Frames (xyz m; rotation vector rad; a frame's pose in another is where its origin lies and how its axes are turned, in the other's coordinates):
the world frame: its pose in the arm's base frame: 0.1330 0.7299 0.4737 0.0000 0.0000 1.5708
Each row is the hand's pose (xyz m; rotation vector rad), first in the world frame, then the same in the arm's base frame.
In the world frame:
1: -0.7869 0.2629 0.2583 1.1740 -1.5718 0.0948
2: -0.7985 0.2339 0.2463 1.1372 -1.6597 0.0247
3: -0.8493 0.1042 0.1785 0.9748 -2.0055 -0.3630
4: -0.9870 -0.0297 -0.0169 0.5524 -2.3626 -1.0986
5: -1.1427 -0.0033 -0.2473 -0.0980 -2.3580 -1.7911
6: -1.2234 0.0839 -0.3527 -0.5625 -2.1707 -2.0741
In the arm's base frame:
1: -0.1299 -0.0570 0.7320 2.1150 -0.3064 1.0832
2: -0.1009 -0.0686 0.7200 2.1291 -0.3977 0.9893
3: 0.0288 -0.1194 0.6522 2.1292 -0.7363 0.5029
4: 0.1627 -0.2571 0.4568 1.8584 -1.1540 -0.2865
5: 0.1363 -0.4128 0.2264 1.3056 -1.4188 -0.8812
6: 0.0491 -0.4935 0.1210 0.8954 -1.5218 -1.0807

